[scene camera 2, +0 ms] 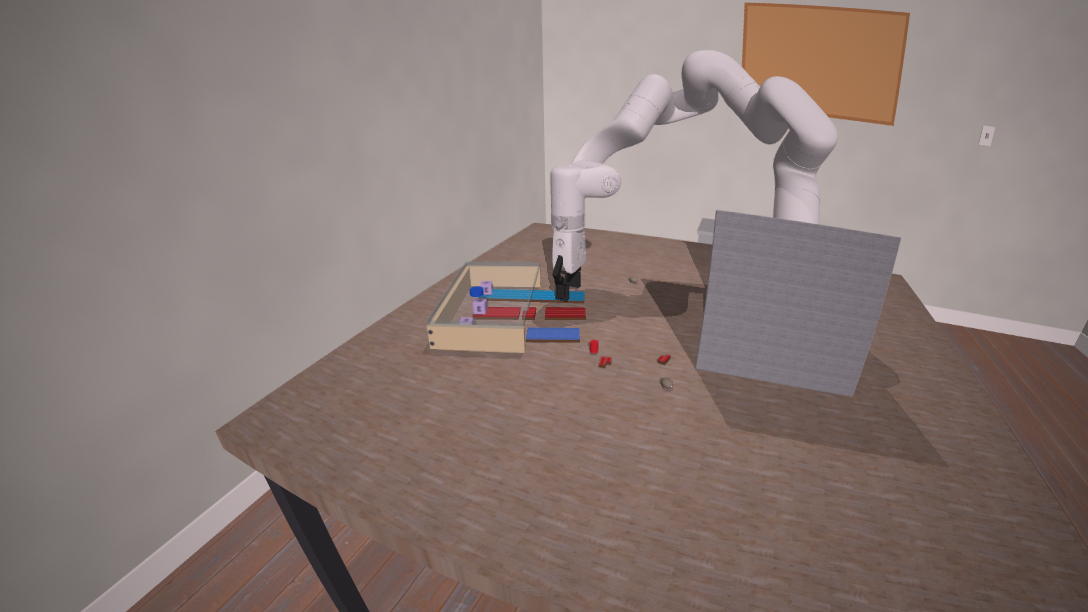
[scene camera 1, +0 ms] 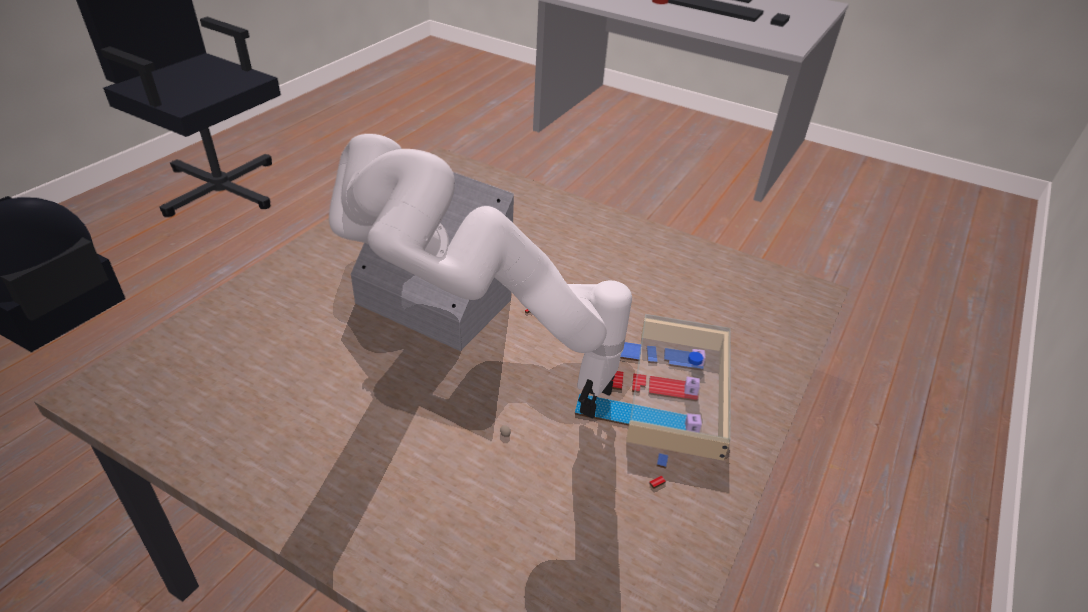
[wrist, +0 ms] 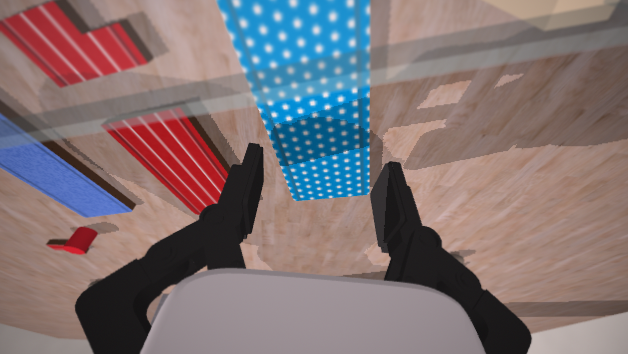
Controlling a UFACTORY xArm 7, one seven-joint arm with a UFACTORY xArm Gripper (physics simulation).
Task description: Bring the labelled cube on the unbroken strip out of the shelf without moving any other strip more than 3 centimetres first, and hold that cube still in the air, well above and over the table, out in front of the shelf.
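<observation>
A light-blue, white-dotted strip (scene camera 1: 658, 417) (scene camera 2: 524, 294) (wrist: 325, 100) runs unbroken from outside the shelf (scene camera 1: 677, 439) (scene camera 2: 477, 337) to a lilac labelled cube (scene camera 1: 693, 422) (scene camera 2: 486, 287) at its inner end. My gripper (scene camera 1: 589, 401) (scene camera 2: 563, 292) (wrist: 321, 170) is partly open and empty. Its fingers stand on either side of the dotted strip's outer end; whether they touch it is unclear. The red striped strip (scene camera 1: 669, 386) (scene camera 2: 565, 312) (wrist: 165, 155) is in separate pieces. The blue strip (scene camera 1: 683, 357) (scene camera 2: 553, 334) (wrist: 60, 175) also shows gaps. The cube does not show in the wrist view.
Lilac cubes stand at the inner ends of the red strip (scene camera 2: 480, 306) and blue strip. The shelf has wooden walls and a see-through top, with a blue disc (scene camera 1: 695, 358) (scene camera 2: 476, 291) at the back. Small red pieces (scene camera 2: 593, 346) and a pebble (scene camera 2: 666, 383) lie outside.
</observation>
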